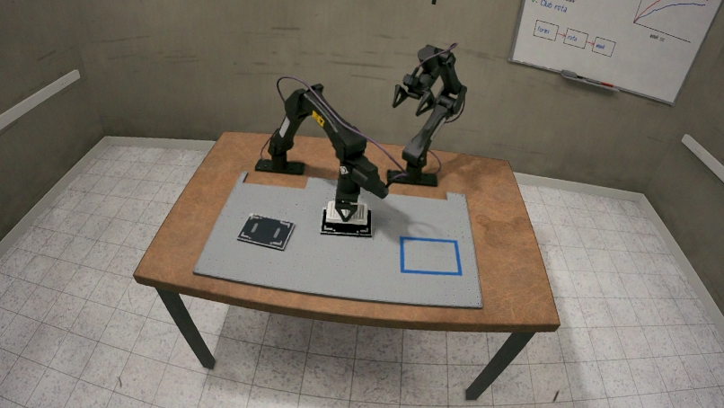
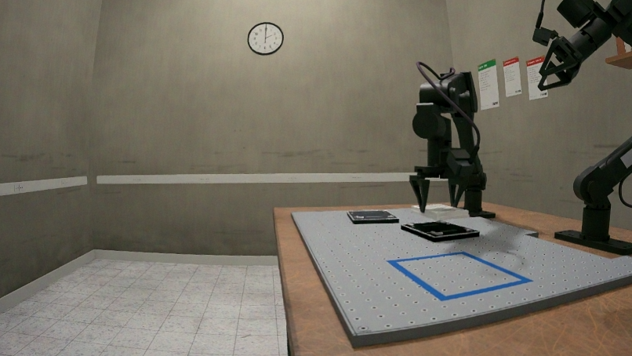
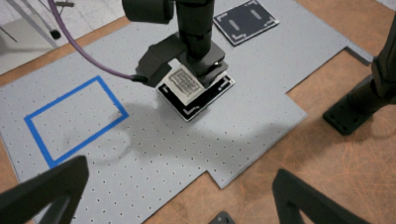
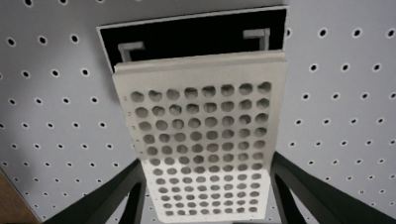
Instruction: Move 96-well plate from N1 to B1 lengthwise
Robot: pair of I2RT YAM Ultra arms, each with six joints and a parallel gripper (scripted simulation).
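My left gripper is now 19 cm short of the white 96-well plate, 16 cm to the left of it and 29 cm above it.
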